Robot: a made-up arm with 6 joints.
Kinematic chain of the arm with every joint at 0, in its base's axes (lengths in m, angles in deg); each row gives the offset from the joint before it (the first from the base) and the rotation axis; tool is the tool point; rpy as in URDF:
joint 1: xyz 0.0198 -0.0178 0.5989 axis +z
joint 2: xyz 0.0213 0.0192 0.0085 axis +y
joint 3: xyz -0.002 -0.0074 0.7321 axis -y
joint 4: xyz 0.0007 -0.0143 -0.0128 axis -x
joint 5: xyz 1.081 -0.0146 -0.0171 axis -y
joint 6: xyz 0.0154 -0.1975 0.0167 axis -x
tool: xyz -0.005 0.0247 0.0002 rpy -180 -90 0
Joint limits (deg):
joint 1: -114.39..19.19
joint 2: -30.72..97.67
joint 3: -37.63..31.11
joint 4: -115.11..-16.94
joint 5: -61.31..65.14
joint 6: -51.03..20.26
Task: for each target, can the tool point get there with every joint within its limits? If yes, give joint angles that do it. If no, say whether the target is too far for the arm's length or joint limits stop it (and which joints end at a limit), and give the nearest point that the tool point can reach.
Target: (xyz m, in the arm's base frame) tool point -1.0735 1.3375 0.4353
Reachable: no: joint limits stop it (at a limit: joint 2, joint 3, joint 5, joint 6) | nearest point -0.1072 0.1396 -0.1409 | short by 1.643 m
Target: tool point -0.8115 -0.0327 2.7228
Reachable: no: too far | nearest point -0.2667 -0.1851 2.1794 | short by 0.784 m
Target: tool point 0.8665 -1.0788 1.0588
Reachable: yes | joints -51.42 20.47 18.65 -89.90 13.94 11.69
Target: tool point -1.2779 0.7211 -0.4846
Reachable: no: joint limits stop it (at a limit: joint 2, joint 3, joint 4, joint 5, joint 6) | nearest point -0.1666 0.0883 -0.2190 | short by 1.306 m
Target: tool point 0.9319 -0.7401 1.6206
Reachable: yes | joints -30.19 4.07 24.60 -31.15 -44.60 -35.12
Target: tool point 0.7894 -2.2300 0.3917
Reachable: no: too far | nearest point 0.5515 -1.5463 0.4590 | short by 0.727 m
